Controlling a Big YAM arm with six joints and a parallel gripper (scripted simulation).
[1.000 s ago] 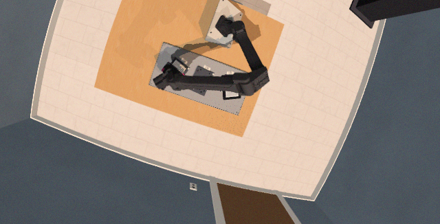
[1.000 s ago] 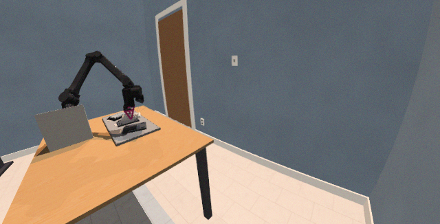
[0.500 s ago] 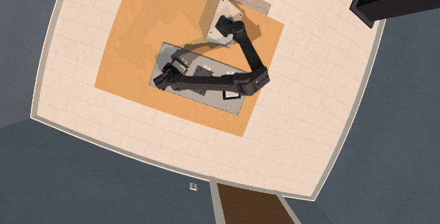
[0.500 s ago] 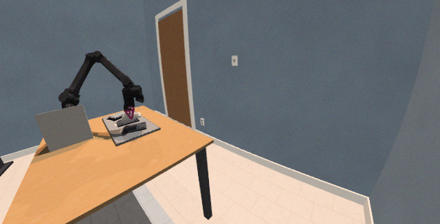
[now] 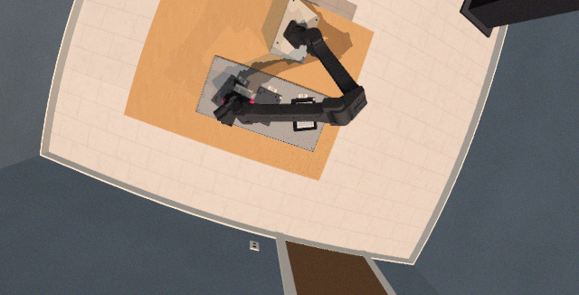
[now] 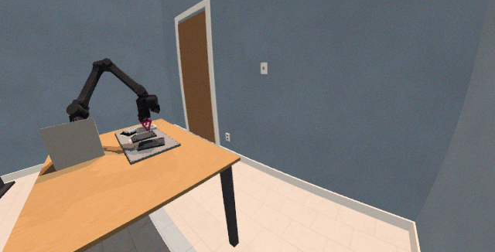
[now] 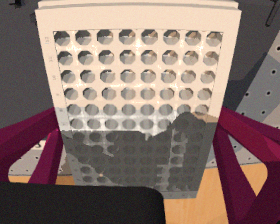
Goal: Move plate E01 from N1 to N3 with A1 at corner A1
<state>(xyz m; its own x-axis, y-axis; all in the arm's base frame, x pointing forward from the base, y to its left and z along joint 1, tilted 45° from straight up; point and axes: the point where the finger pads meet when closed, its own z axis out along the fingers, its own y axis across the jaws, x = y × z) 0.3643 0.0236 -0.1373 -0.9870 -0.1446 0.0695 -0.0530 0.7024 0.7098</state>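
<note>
My hand is 130 mm to the right of the dark landing nest N3, 90 mm above it and 20 mm past it. The rest, counted from my hand: dark plate nest N1 (90 mm below, 50 mm to the right, 10 mm ahead); then label N1 (100 mm below, 90 mm behind, 30 mm to the right).
</note>
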